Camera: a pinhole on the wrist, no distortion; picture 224 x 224 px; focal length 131.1 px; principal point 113.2 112.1 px. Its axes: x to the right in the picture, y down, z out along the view. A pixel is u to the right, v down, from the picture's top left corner.
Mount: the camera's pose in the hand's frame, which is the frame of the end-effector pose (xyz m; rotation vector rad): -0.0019 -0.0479 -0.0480 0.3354 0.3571 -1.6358
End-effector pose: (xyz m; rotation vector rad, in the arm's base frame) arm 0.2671 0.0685 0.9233 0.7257 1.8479 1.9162
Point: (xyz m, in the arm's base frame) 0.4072 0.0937 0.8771
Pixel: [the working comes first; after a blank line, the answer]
In the camera's frame: -0.0655 -0.1047 0.1339

49 10
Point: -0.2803 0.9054 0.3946
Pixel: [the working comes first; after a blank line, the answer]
In the camera's frame: 0.2746 0.9170 0.5864

outside the picture
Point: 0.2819 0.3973 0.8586
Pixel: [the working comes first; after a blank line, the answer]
In the camera's frame: -0.1186 0.1722 0.3035

62 186
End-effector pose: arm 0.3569 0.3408 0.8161 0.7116 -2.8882 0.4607
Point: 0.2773 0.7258 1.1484
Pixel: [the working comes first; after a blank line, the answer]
In the camera's frame: -0.1260 -0.0435 -0.4861

behind the camera
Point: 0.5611 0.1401 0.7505
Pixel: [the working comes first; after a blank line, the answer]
In the camera's frame: 0.1214 -0.0918 0.2338

181 61
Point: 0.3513 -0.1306 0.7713
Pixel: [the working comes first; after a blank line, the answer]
In the camera's frame: 0.1810 0.2215 0.3603

179 193
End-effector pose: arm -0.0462 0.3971 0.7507 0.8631 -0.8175 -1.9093
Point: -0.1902 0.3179 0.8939
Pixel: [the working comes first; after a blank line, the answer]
In the camera's frame: -0.2240 0.0733 0.1492

outside the picture
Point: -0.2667 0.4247 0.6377
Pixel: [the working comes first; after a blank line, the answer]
In the camera's frame: 0.0545 0.0978 0.2179

146 171
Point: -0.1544 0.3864 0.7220
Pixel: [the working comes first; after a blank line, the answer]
In the camera's frame: -0.0394 0.0578 0.1141

68 179
